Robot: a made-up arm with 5 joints.
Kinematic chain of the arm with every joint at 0, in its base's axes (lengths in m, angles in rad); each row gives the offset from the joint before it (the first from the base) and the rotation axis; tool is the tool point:
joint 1: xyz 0 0 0.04 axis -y
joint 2: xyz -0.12 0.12 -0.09 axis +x
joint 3: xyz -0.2 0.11 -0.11 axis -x
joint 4: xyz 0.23 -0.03 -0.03 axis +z
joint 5: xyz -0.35 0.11 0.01 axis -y
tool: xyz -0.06 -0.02 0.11
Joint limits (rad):
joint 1: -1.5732..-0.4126
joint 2: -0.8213..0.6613
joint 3: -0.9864..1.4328
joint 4: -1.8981..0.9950
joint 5: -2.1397..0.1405
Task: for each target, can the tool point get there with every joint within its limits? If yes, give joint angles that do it. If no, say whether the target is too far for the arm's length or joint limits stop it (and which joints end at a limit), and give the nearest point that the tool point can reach.
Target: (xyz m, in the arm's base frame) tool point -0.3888 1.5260 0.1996
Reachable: no: too far | nearest point -0.2186 0.6760 0.1297 | short by 0.870 m
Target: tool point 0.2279 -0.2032 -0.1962
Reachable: no: joint limits stop it (at a limit: joint 1, joint 2, joint 3, joint 4) | nearest point 0.1875 0.1509 -0.0794 | short by 0.375 m
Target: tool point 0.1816 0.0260 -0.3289
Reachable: no: joint limits stop it (at a limit: joint 1, joint 2, joint 3, joint 4, joint 5) | nearest point -0.0772 -0.0052 -0.3048 | short by 0.262 m
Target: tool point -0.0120 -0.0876 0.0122
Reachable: no: joint limits stop it (at a limit: joint 1, joint 2, joint 3, joint 4) | nearest point 0.1070 0.1629 -0.0517 | short by 0.285 m
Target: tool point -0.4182 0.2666 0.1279
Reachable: yes | joints -0.7462 -0.3164 0.8427 0.1400 -1.2260
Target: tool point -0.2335 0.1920 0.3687
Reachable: yes | joints -0.8364 0.4056 1.0952 0.7136 -0.6377
